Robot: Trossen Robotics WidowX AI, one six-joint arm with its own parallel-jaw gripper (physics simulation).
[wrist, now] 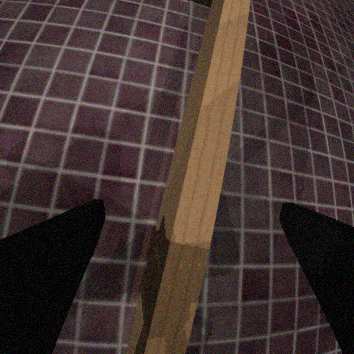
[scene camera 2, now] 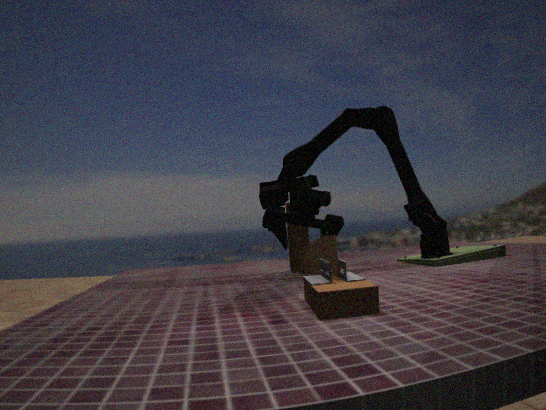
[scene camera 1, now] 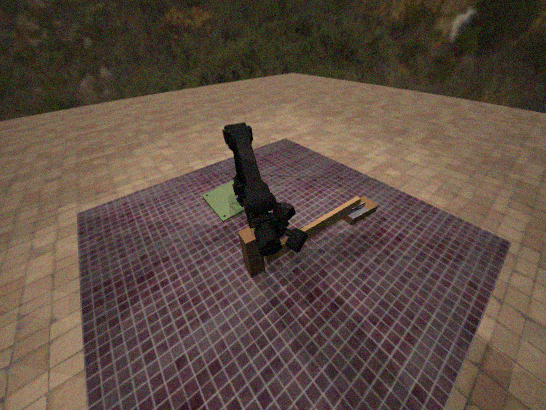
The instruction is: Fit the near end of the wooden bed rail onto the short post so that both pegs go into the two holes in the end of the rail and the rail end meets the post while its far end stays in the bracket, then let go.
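The wooden rail [scene camera 1: 330, 218] [scene camera 2: 326, 246] [wrist: 210, 150] runs from the bracket to beside the short post. Its far end is between the upright metal plates of the bracket [scene camera 1: 369, 206] [scene camera 2: 347, 302]. Its near end is low beside the upright post [scene camera 1: 252, 259] [scene camera 2: 298, 252], partly behind the gripper; whether it touches the post cannot be told. The pegs and holes are hidden. My gripper [scene camera 1: 284, 248] [scene camera 2: 309, 241] [wrist: 194, 209] is open and empty, pointing down over the near part of the rail. In the wrist view the rail passes between the two spread fingers, nearer the left one.
The arm's green base plate [scene camera 1: 220, 204] [scene camera 2: 475, 253] lies on the tiled purple mat [scene camera 1: 320, 340] [scene camera 2: 165, 350], on the same side as the arm's base. The post's top is close beside the gripper body. Paved ground surrounds the mat.
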